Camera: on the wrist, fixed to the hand. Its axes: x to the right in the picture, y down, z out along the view.
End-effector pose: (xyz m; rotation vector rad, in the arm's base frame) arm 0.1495 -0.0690 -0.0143 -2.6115 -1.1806 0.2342
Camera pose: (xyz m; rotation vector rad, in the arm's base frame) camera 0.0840 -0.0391 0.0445 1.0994 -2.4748 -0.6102
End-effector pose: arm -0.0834 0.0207 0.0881 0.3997 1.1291 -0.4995
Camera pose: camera -0.1640 -0.0254 0.0917 1.1857 -0.7303 2.1292
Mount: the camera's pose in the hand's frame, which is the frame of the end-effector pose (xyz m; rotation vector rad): -0.0226 -0.0834 -0.0342 0.1764 0.3766 -3.0880
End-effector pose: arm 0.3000 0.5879 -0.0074 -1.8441 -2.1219 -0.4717
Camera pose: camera 0.2207 0.5425 0.0093 -2.3038 1.9531 0.5577
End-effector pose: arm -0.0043 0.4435 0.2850 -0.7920 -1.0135 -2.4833
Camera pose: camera -0.0407 0.4784 0.2069 -0.9967 0.6632 0.4170
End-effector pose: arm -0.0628 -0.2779 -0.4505 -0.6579 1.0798 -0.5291
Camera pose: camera -0.1092 -0.3283 -0.3877 1.1414 0.5776 2.2451
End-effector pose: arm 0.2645 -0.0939 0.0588 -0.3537 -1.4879 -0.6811
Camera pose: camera 0.2417 -0.1743 0.0182 -2.0285 0.2796 1.8123
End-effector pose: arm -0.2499 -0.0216 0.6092 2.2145 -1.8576 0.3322
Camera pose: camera -0.1724 0.0245 0.6318 1.8152 2.1904 0.0402
